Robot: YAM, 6 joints.
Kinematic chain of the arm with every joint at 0, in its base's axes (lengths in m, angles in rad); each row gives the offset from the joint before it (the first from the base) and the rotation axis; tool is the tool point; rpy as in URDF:
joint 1: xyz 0 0 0.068 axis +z
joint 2: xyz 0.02 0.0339 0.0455 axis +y
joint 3: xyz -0.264 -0.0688 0 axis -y
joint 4: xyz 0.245 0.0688 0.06 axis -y
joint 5: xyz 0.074 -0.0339 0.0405 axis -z
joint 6: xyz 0.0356 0 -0.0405 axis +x
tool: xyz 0 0 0 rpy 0 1.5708 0
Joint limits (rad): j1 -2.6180..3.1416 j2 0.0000..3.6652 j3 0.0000..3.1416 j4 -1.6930..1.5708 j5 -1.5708..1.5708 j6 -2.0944..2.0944
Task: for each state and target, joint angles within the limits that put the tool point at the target. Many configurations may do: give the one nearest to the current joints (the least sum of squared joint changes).
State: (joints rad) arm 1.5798 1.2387 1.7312 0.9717 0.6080 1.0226
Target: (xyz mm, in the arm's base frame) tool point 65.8 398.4 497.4
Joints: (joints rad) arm 1.4544 1.8213 1.7895 0.8501 0.5657 1.0226
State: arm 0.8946 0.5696 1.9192 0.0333 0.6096 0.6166
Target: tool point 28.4 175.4 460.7
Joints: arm 1.5076 0.9007 1.2020 -0.2031 0.5065 0.6166
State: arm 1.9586 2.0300 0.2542 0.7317 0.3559 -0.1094
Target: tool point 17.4 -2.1 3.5
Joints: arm 1.9279 2.5305 0.0000 0.1324 0.4526 -0.1094
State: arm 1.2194 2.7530 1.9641 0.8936 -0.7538 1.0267
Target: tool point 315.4 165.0 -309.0
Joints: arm 0.4213 3.4849 1.7796 0.7625 -0.6514 1.0267
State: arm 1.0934 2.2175 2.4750 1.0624 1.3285 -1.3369
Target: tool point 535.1 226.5 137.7
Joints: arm 0.4601 2.7982 2.1794 0.9737 1.3386 -1.3369
